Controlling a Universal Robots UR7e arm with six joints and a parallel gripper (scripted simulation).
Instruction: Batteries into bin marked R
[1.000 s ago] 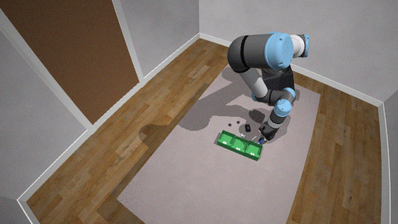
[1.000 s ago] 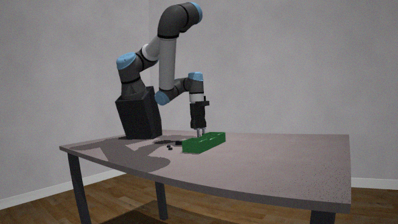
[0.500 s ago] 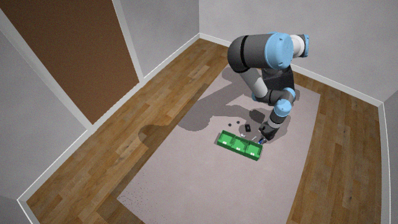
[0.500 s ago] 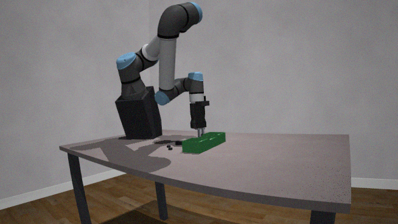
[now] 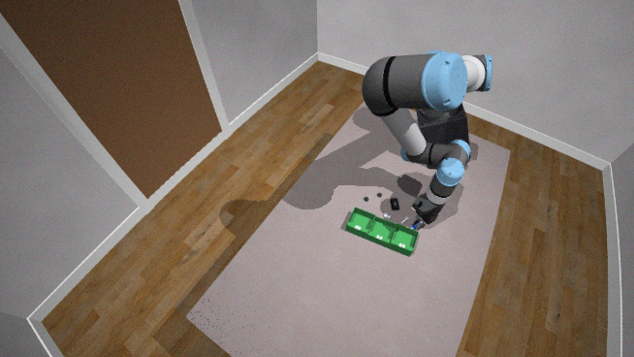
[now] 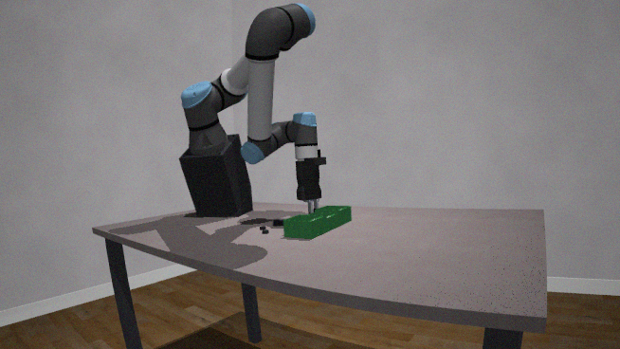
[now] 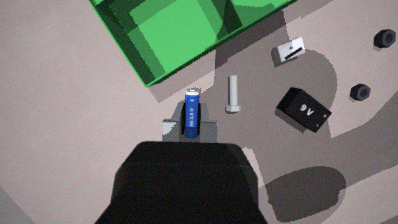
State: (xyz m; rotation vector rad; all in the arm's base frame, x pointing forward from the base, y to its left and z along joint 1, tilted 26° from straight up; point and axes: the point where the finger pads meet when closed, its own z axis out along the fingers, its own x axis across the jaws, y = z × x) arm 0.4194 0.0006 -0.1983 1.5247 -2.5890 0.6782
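My hand is 4 cm to the left of the white bolt, 1 cm past it and 1 cm above it. The rest, counted from my hand: black 9 V battery: 11 cm to the right, 6 cm behind, 1 cm below; then small white clip: 12 cm to the right, 1 cm below, 1 cm ahead; then blue battery: 1 cm below.
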